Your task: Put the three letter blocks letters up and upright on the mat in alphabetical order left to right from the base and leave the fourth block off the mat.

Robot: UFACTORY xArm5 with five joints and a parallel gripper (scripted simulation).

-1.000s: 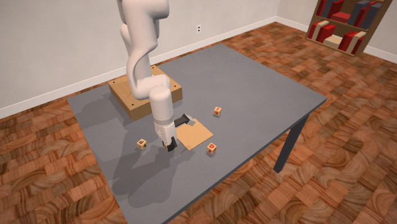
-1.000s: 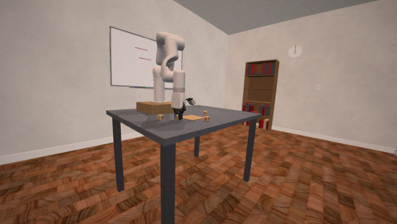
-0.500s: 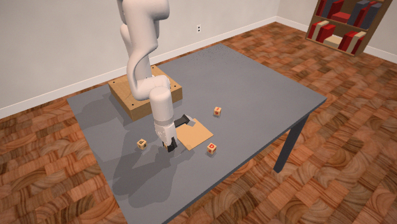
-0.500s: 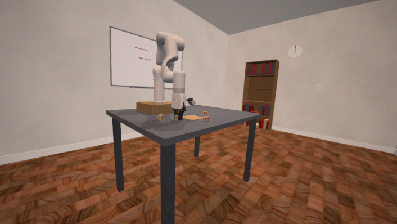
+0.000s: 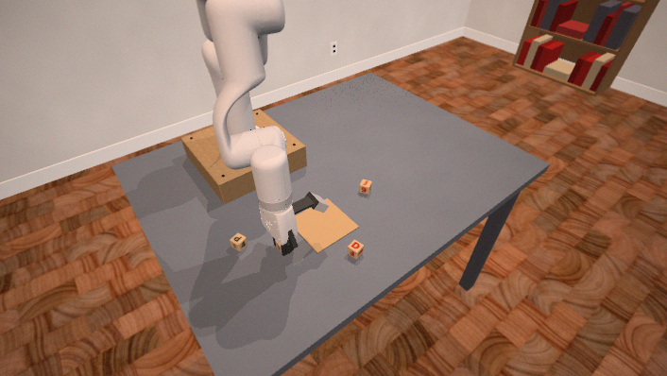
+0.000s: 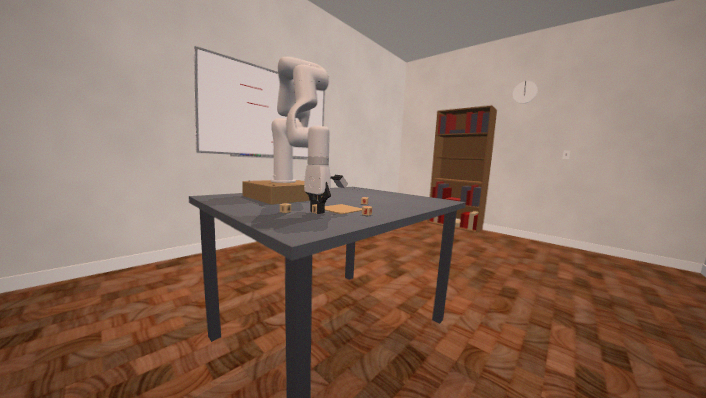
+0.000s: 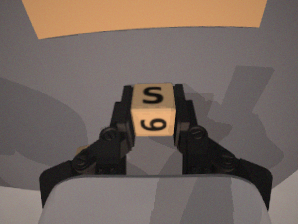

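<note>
The wooden block lies 110 mm ahead of my hand, 140 mm to the left of it and 10 mm below it. The rest, counted from my hand: tan mat (10 mm behind, 130 mm to the left, 20 mm below).
</note>
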